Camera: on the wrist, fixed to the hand. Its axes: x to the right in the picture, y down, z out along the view.
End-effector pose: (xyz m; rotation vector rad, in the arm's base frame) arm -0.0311 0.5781 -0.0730 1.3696 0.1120 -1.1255
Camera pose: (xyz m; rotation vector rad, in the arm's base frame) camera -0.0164 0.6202 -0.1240 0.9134 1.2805 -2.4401
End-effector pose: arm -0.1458 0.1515 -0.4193 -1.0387 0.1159 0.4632
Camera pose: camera -0.1091 0.0949 -0.4254 -0.8941 -0.8557 -0.9049
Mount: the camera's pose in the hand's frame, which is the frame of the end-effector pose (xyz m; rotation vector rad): 0.0170 -0.0344 -0.0558 -0.1085 -0.1680 -1.5960
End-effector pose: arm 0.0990 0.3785 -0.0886 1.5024 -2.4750 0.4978
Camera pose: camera 0.1216 0.3715 -0.0252 2.7528 -0.6701 -0.0997
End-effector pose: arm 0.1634 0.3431 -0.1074 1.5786 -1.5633 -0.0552
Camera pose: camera 0.2266 0.3526 -0.0850 2.3354 -0.0393 -1.1047
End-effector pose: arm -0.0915 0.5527 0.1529 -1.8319 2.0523 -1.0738
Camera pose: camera -0.1004 0.5593 0.2197 2.7105 -0.1392 0.6765
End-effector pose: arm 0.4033 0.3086 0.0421 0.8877 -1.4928 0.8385
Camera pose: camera 0.4581 0.3410 0.0651 1.6457 -0.5311 -0.5032
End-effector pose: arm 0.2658 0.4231 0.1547 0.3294 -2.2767 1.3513
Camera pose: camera 0.2811 0.4556 0.2121 1.7289 -1.3087 0.3067
